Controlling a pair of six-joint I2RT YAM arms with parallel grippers.
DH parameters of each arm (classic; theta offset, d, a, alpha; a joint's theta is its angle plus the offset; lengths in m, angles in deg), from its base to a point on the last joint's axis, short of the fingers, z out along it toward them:
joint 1: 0 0.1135 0.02 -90
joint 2: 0 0 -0.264 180
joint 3: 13.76 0 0.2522 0
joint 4: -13.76 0 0.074 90
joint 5: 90 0 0 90
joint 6: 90 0.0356 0 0
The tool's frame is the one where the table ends.
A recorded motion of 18 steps. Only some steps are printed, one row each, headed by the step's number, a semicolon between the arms.
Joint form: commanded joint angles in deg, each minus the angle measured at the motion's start. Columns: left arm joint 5, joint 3, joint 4, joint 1, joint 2, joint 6; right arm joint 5, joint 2, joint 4, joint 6, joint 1, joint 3.
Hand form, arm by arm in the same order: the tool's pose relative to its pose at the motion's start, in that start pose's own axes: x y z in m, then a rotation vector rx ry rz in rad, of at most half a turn. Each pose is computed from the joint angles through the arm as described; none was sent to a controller.
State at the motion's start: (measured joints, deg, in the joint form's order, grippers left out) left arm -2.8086 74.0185 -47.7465 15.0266 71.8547 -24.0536; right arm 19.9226 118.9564 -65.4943 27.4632 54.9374 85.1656
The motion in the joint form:
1: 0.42 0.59 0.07 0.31 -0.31 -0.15; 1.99 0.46 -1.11 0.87 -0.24 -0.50
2: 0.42 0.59 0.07 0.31 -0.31 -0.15; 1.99 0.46 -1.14 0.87 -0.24 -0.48
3: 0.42 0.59 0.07 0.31 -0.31 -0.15; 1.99 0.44 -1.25 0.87 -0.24 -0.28
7: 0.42 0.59 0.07 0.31 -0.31 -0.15; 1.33 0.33 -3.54 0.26 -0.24 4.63
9: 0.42 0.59 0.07 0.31 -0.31 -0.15; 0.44 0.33 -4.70 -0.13 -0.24 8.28
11: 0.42 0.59 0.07 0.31 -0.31 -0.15; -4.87 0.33 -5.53 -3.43 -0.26 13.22
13: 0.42 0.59 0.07 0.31 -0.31 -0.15; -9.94 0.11 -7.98 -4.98 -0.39 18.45
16: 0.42 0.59 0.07 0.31 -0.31 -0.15; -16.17 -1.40 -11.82 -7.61 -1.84 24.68
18: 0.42 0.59 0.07 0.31 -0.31 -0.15; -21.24 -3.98 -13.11 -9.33 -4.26 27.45
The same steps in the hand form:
1: -0.0028 0.0002 -0.0041 0.0100 -0.0138 -0.0072; 0.0020 -0.0022 0.0050 0.0465 0.0152 0.0061
2: -0.0028 0.0002 -0.0041 0.0100 -0.0138 -0.0072; 0.0020 -0.0022 0.0049 0.0466 0.0154 0.0061
3: -0.0028 0.0002 -0.0041 0.0100 -0.0138 -0.0072; 0.0015 -0.0024 0.0040 0.0457 0.0138 0.0068
7: -0.0028 0.0002 -0.0041 0.0100 -0.0138 -0.0072; -0.0089 -0.0050 -0.0166 0.0149 -0.0202 0.0131
9: -0.0028 0.0002 -0.0041 0.0100 -0.0138 -0.0072; -0.0165 -0.0066 -0.0318 -0.0175 -0.0493 0.0212
11: -0.0028 0.0002 -0.0041 0.0100 -0.0138 -0.0072; -0.0256 -0.0070 -0.0529 -0.1295 -0.0721 -0.0168
13: -0.0028 0.0002 -0.0041 0.0100 -0.0138 -0.0072; -0.0310 -0.0113 -0.0766 -0.2304 -0.0837 -0.0332
16: -0.0028 0.0002 -0.0041 0.0100 -0.0138 -0.0072; -0.0340 -0.0306 -0.1090 -0.3536 -0.1046 -0.0485
18: -0.0028 0.0002 -0.0041 0.0100 -0.0138 -0.0072; -0.0336 -0.0557 -0.1307 -0.4567 -0.1387 -0.0337

